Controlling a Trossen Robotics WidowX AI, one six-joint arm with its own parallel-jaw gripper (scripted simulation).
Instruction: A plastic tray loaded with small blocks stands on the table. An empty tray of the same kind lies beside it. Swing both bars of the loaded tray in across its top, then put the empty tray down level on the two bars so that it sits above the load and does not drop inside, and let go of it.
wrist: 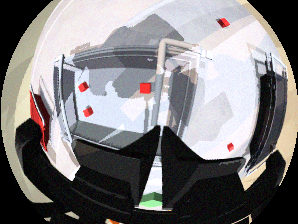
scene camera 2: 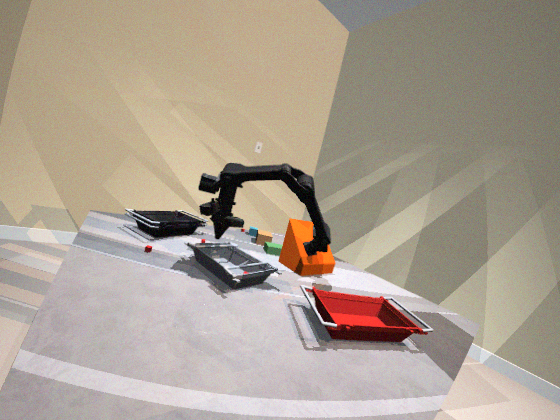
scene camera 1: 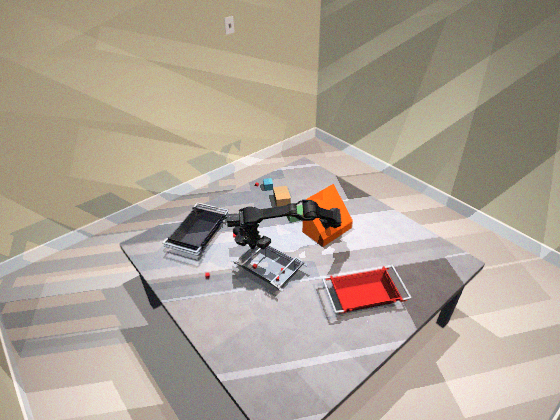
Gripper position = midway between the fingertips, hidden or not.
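My gripper [scene camera 2: 217, 239], which can be seen in the wrist view too [wrist: 161, 129], is shut and it's holding nothing. There's also a red tray [scene camera 2: 349, 317] that I can see, and scene camera 1 shows the tray [scene camera 1: 375, 288] too.
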